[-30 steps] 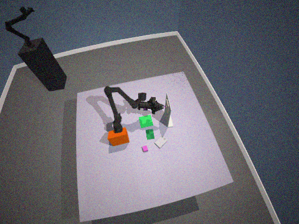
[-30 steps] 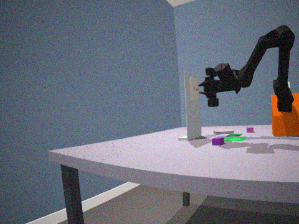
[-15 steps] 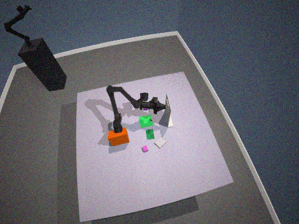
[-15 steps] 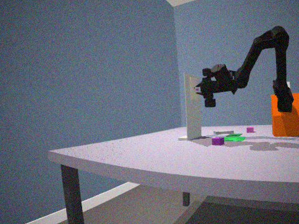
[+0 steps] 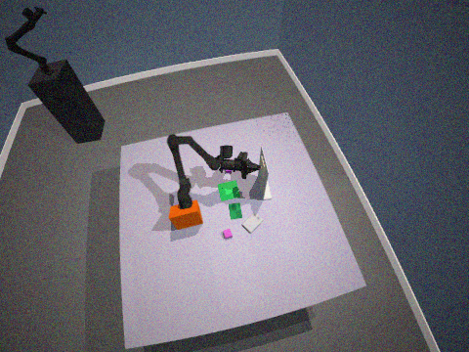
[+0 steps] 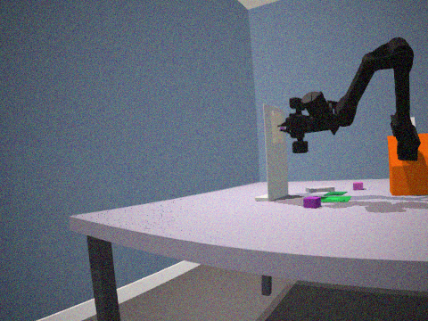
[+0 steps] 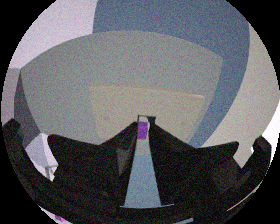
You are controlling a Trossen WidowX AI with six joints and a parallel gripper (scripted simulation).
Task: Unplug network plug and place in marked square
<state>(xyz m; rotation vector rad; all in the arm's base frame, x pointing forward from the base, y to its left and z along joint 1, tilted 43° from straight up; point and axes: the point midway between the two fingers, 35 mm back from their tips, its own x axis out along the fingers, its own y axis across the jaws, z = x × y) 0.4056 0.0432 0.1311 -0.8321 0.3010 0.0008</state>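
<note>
Right now my gripper tip is right at the purple plug. Also, from my gripper tip: upright white panel (2 cm ahead, 10 cm below); then green marked square (18 cm behind, 1 cm to the left, 25 cm below).
</note>
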